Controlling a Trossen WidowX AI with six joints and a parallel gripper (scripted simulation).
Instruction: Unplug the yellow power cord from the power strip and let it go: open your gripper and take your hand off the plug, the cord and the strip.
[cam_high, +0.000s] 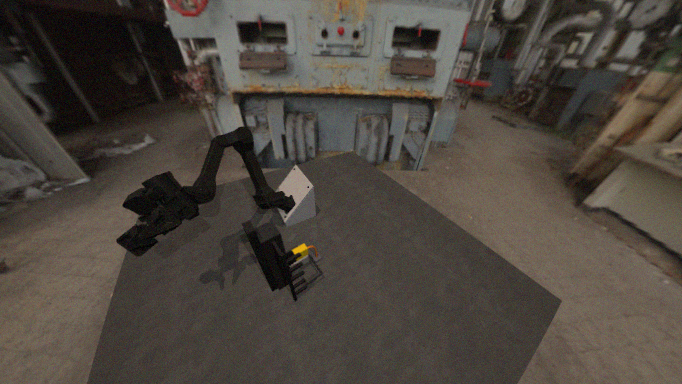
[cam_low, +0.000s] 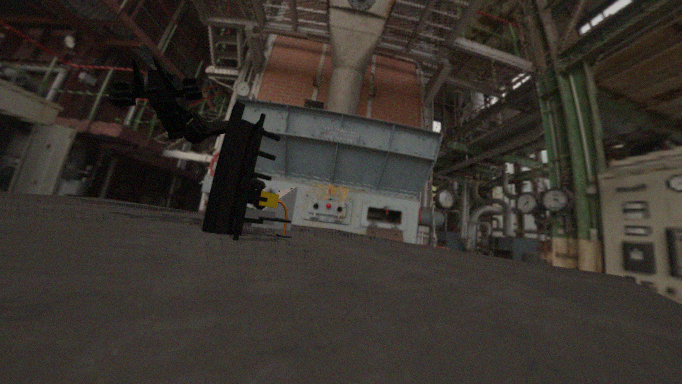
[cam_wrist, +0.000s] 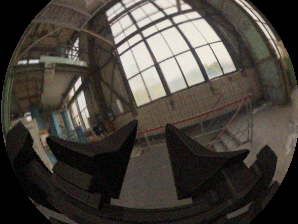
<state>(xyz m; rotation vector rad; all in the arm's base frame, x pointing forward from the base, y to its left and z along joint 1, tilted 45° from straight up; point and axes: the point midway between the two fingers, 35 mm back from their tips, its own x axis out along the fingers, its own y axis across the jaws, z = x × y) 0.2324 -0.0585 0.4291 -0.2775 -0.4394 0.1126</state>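
The yellow plug lies 1 cm behind my gripper tip, 30 cm to the left of it and 23 cm below it.
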